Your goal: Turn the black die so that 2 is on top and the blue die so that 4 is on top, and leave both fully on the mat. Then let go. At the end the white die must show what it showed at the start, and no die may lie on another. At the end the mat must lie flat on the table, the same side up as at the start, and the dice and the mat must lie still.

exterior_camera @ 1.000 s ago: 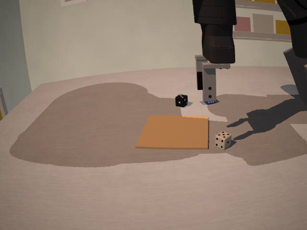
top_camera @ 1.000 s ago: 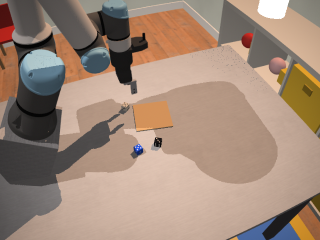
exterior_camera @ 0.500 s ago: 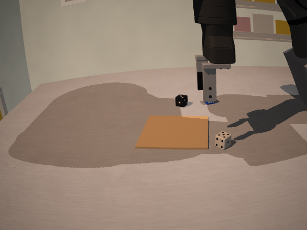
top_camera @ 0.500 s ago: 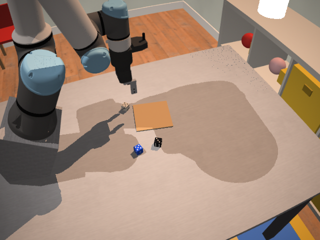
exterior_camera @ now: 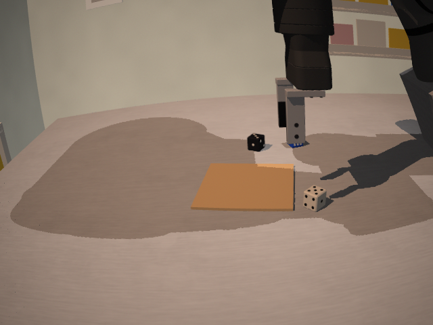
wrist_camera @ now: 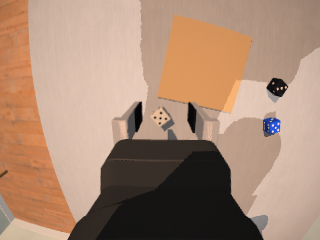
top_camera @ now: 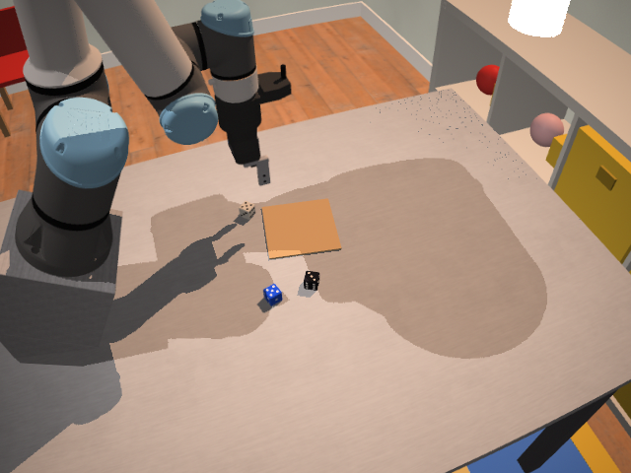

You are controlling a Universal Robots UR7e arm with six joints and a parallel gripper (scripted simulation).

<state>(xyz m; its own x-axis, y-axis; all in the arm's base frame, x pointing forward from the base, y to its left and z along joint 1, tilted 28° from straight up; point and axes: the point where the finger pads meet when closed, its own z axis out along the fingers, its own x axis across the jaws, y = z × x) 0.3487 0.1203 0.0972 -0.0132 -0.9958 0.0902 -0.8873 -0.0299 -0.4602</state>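
My hand is 20 mm short of the black die, 210 mm to the left of it and 110 mm above it. The rest, counted from my hand: white die 30 mm behind, 10 mm to the left, 110 mm below; blue die 50 mm behind, 210 mm to the right, 110 mm below; orange mat 50 mm ahead, 70 mm to the right, 120 mm below.
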